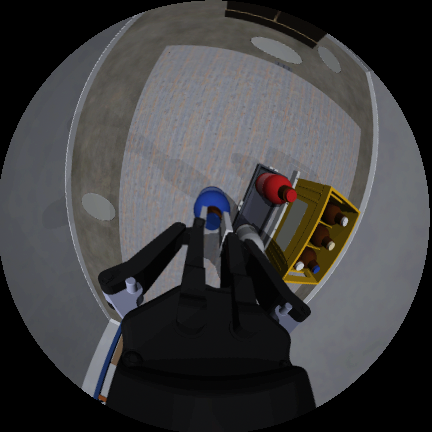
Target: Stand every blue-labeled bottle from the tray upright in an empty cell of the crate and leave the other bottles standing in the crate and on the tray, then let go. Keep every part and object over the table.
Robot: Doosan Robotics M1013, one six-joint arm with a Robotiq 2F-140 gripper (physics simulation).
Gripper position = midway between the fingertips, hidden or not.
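Observation:
You'd see the gripper [212, 216] here, and there's a blue bottle [213, 197] as well as a red bottle [276, 188].

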